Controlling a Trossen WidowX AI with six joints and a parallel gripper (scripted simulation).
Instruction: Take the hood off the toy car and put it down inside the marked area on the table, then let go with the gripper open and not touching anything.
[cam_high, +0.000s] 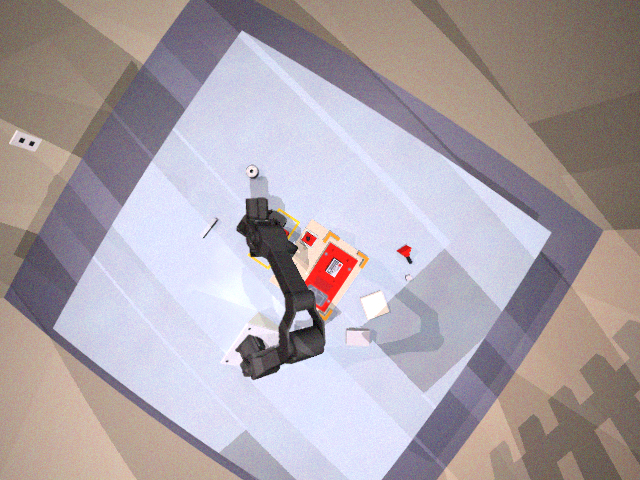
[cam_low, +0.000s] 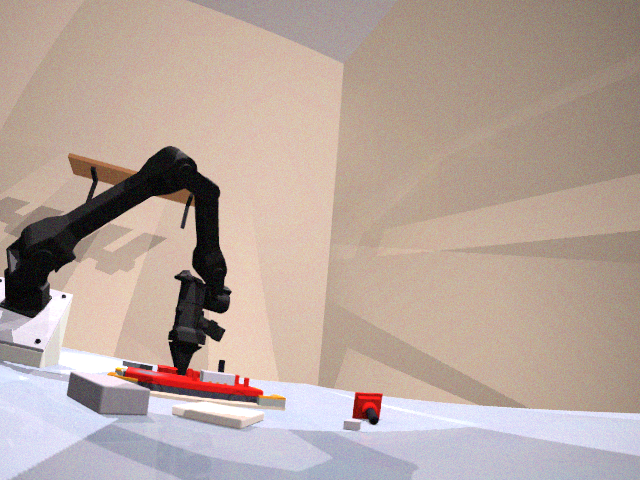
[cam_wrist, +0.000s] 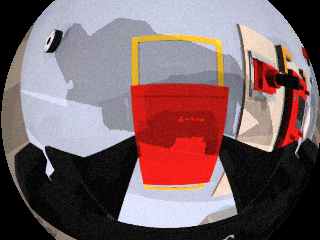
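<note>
My gripper tip is right at the red hood. The rest, counted from my gripper tip: thin bar (120 mm behind, 190 mm to the left, 10 mm below); beige plate (60 mm ahead, 400 mm to the right, 10 mm below).
</note>
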